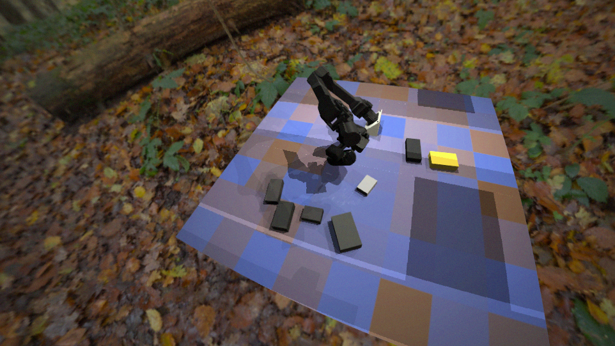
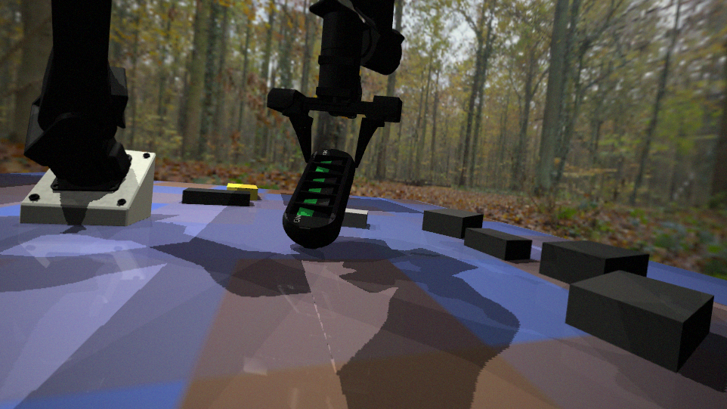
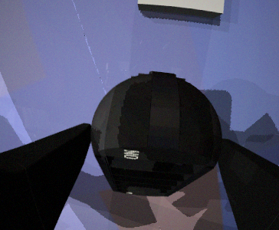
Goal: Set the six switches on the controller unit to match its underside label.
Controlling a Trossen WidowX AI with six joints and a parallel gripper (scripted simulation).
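Right now my gripper tip is 6 cm short of the white block, 10 cm to the right of it and 9 cm above it. Round my gripper tip: dark block (18 cm behind, 27 cm to the left, 9 cm below); then yellow block (14 cm behind, 40 cm to the left, 9 cm below).
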